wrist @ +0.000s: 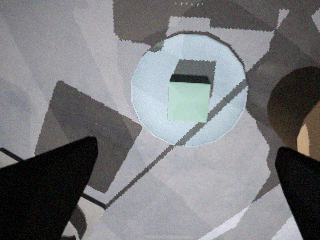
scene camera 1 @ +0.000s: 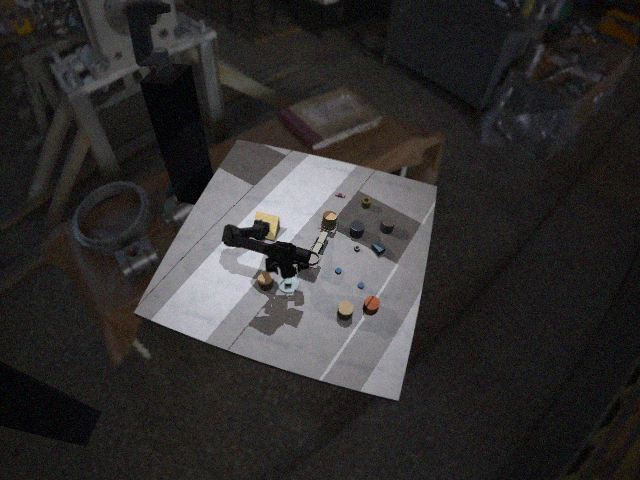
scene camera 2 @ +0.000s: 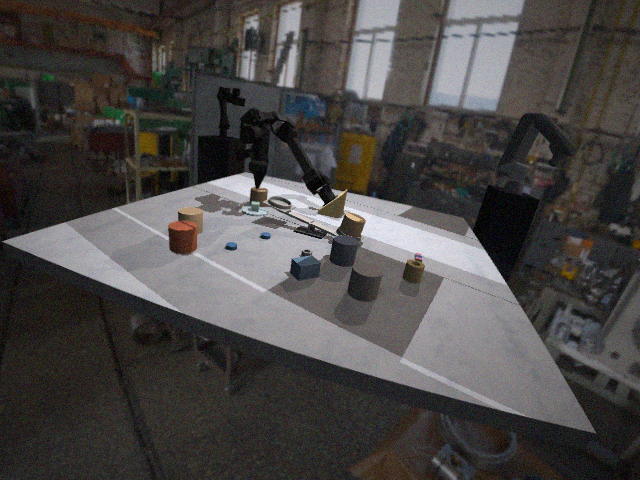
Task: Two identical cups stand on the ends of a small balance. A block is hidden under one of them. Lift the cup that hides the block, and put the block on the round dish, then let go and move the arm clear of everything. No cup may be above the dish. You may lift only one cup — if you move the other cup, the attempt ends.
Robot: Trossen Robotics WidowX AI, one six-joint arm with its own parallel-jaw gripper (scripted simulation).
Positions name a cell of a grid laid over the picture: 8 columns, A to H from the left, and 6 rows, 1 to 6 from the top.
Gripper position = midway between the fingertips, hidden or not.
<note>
The gripper (scene camera 2: D3) is open, holding nothing. Further things: a pale green block (wrist: E3), an orange cylinder (scene camera 2: C3) and a balance (scene camera 2: D3).
The gripper also shows in the wrist view (wrist: E4). The wrist view misses the orange cylinder: it is out of frame.
</note>
